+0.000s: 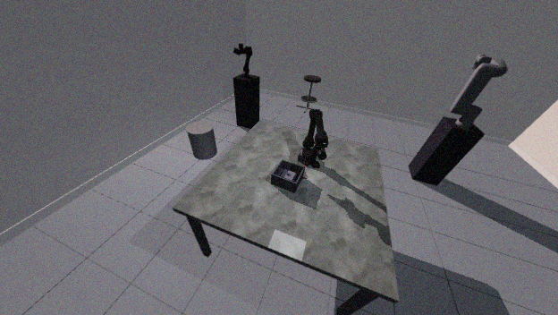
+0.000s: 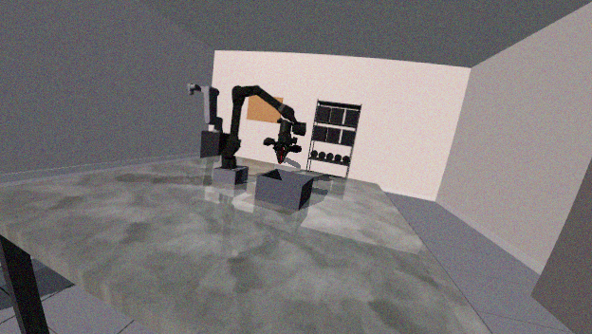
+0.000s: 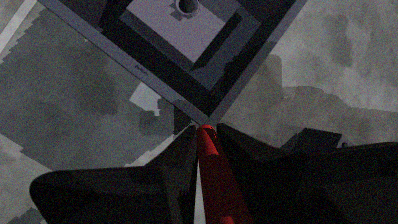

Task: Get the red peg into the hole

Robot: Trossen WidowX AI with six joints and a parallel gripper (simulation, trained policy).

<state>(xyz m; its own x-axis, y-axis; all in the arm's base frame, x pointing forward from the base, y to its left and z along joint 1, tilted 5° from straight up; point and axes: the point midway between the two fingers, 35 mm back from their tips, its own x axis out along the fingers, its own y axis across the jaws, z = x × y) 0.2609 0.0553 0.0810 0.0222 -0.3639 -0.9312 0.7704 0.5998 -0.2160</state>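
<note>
Now: the red peg 10 mm to the left of my gripper tip and 30 mm above it. From my gripper tip the other things lie so: dark box (70 mm ahead, 100 mm to the right, 110 mm below).
</note>
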